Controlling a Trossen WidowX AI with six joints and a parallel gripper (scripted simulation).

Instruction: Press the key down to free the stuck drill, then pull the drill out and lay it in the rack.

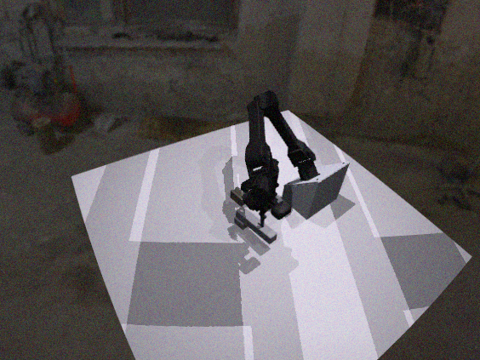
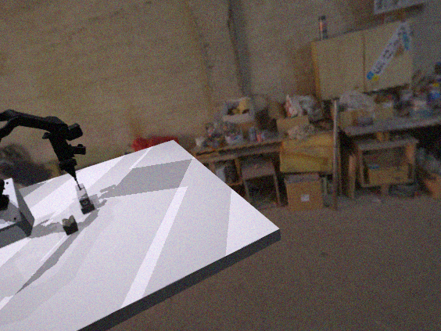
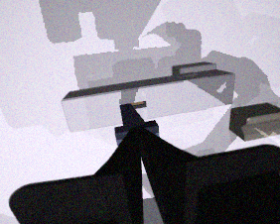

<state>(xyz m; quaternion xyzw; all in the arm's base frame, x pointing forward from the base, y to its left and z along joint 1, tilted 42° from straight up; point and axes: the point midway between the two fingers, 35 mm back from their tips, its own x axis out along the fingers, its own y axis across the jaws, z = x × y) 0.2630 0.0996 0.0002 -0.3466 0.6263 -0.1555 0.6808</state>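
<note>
Right now my gripper tip is 30 mm above the blue key. Round my gripper tip: grey housing 90 mm below, 30 mm to the right, 10 mm ahead; then rack 210 mm to the right, 120 mm below, 30 mm behind; then drill 80 mm below, 50 mm to the right, 10 mm ahead.
</note>
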